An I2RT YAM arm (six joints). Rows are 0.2 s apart.
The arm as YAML. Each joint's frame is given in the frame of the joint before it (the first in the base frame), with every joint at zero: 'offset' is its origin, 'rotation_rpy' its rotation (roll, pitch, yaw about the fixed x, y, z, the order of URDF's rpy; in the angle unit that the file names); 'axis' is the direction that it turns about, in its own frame. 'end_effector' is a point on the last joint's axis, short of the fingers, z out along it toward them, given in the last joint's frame.
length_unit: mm
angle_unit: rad
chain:
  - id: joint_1
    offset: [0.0, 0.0, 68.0]
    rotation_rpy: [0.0, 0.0, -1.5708]
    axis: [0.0, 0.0, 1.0]
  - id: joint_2
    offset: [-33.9, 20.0, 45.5]
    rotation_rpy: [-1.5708, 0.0, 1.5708]
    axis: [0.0, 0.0, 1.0]
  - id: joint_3
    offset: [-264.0, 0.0, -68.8]
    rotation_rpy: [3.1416, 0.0, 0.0]
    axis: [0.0, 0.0, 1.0]
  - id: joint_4
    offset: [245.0, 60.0, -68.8]
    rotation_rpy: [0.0, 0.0, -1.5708]
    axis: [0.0, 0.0, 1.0]
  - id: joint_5
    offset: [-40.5, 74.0, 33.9]
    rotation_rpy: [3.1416, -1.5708, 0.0]
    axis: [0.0, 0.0, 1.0]
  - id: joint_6
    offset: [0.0, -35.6, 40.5]
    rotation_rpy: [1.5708, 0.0, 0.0]
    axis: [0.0, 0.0, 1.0]
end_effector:
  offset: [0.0, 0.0, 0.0]
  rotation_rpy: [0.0, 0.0, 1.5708]
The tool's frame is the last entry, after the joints.
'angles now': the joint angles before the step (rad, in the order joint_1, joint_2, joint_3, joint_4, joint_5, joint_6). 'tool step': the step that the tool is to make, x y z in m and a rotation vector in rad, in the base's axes. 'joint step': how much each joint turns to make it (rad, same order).
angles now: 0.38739, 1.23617, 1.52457, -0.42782, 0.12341, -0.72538
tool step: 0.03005, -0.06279, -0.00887, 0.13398, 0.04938, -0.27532
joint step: -0.25787, 0.03928, -0.00040, 0.00877, -0.00419, 0.14382
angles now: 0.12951, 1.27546, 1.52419, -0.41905, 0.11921, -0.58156
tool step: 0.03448, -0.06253, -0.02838, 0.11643, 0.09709, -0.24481
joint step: -0.21783, 0.10185, -0.00001, -0.00725, 0.00037, 0.12207
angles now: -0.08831, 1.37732, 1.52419, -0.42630, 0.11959, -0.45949
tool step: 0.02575, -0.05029, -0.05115, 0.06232, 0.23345, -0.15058
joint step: -0.14039, 0.13009, -0.00001, -0.11329, 0.00038, 0.02708
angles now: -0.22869, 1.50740, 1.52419, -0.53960, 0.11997, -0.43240
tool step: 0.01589, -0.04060, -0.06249, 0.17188, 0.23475, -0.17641
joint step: -0.09766, 0.14953, -0.00117, -0.13770, 0.00001, 0.12894
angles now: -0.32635, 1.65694, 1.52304, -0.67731, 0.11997, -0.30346
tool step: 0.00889, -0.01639, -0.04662, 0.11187, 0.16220, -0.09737
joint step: -0.03319, 0.11445, -0.00035, -0.08547, -0.00076, 0.08240
